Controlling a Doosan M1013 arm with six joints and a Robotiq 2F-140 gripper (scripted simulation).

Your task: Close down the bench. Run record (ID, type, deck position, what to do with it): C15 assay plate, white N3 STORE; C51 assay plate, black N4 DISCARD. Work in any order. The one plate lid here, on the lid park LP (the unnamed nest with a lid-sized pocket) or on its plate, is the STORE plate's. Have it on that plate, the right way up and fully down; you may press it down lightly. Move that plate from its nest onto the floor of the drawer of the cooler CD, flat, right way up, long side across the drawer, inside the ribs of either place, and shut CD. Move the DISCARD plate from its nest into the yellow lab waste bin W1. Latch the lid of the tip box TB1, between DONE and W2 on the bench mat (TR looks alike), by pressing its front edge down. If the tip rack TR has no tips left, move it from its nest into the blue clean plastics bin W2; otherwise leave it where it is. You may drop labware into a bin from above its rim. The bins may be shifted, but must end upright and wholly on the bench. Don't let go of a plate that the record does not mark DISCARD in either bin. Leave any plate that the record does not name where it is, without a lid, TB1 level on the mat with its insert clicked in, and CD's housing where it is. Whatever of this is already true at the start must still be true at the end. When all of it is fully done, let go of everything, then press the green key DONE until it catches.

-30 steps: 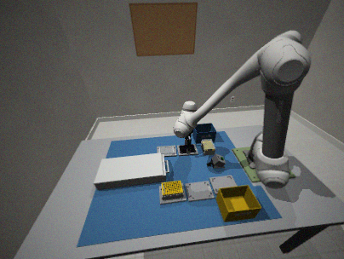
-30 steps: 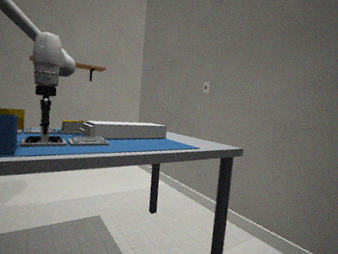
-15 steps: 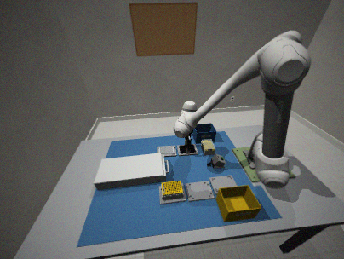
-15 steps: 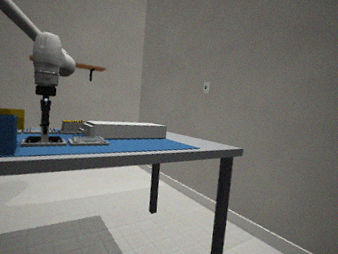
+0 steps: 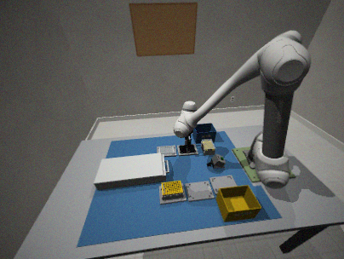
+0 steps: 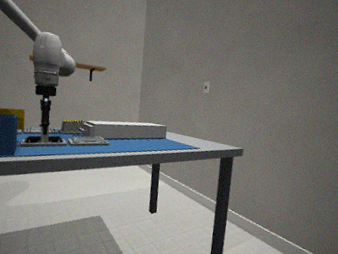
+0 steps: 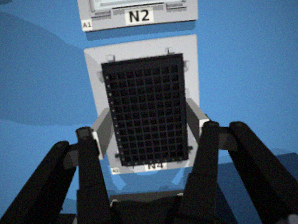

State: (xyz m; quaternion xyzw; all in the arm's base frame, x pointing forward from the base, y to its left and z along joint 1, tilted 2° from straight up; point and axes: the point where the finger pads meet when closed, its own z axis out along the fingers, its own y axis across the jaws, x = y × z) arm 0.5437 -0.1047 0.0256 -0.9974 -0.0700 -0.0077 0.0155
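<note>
Now: hand 2 cm above the black plate. From my hand the other things lie so: plate lid (26 cm ahead, 23 cm to the left, 1 cm below); then DONE key box (23 cm behind, 15 cm to the left, 2 cm above); then blue bin W2 (16 cm behind, 16 cm to the right).
</note>
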